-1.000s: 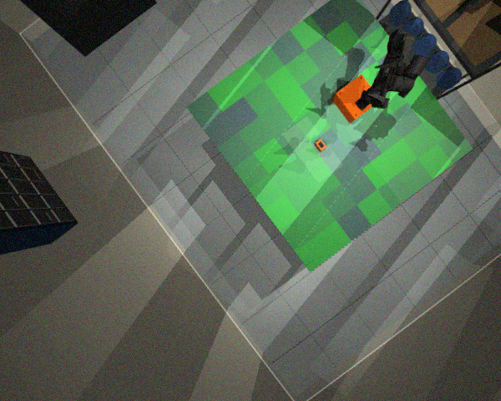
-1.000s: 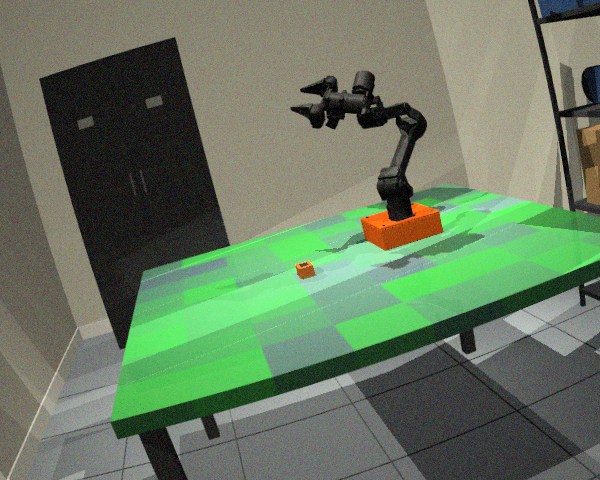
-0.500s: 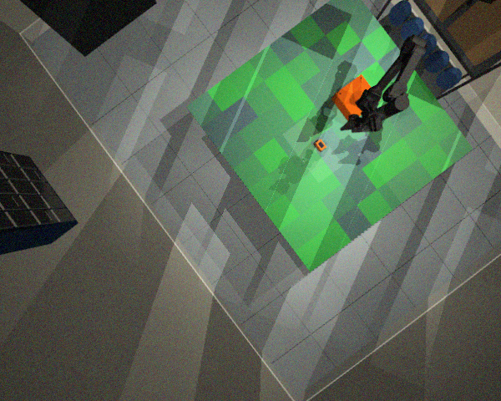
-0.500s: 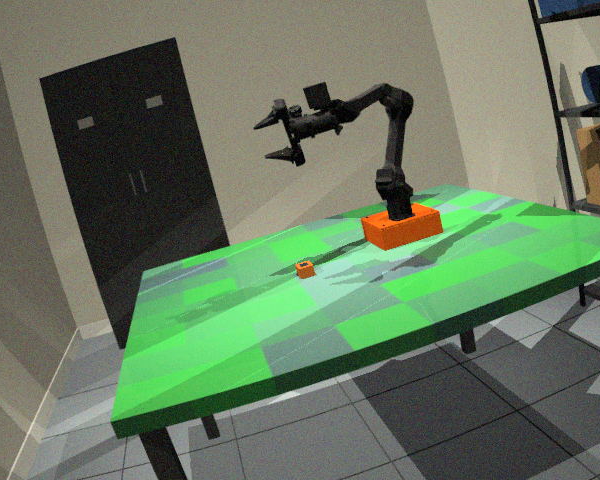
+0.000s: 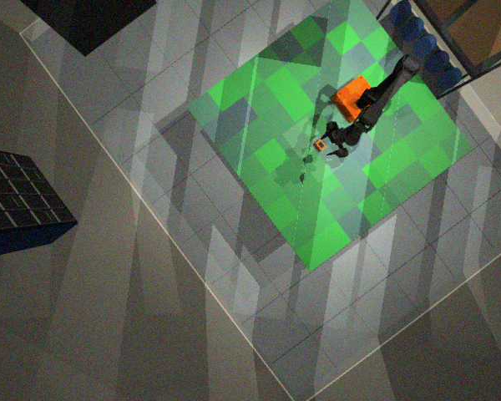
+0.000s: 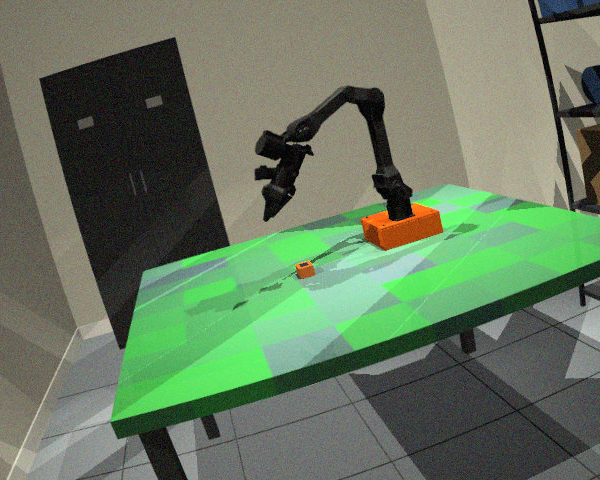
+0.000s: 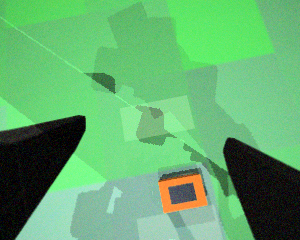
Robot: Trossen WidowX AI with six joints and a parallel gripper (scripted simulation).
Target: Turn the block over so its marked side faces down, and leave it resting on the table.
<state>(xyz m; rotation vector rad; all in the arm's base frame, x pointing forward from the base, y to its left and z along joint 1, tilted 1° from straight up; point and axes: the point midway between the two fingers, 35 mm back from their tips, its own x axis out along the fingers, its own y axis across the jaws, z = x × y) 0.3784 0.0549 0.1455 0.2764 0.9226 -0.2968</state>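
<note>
My gripper tip is now 160 mm above the orange block, 70 mm past it and 20 mm to the left of it.
</note>
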